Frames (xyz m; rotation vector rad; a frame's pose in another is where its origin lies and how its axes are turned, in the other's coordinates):
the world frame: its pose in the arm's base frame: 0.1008 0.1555 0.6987 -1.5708 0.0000 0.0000
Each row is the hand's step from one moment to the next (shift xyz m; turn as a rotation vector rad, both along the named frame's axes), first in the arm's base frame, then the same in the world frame.
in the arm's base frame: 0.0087 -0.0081 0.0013 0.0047 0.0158 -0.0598
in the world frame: 0.0087 -0.0013 -0.0081 0.0047 0.0598 0.0158
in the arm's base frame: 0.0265 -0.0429 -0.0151 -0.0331 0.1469 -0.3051
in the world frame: 0.0265 0.0151 -0.0429 -0.0331 0.3051 0.1469
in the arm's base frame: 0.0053 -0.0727 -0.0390 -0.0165 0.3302 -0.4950
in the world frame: 0.0053 0.0390 -0.0727 -0.0165 0.4950 0.3302
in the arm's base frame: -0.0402 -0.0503 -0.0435 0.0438 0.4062 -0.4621
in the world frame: -0.0402 0.0435 -0.0503 0.0438 0.4621 0.4062
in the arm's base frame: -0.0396 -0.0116 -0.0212 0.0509 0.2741 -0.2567
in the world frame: -0.0396 0.0212 -0.0116 0.0509 0.2567 0.2741
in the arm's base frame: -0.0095 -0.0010 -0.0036 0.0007 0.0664 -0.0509
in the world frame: -0.0095 0.0036 -0.0010 0.0007 0.0509 0.0664
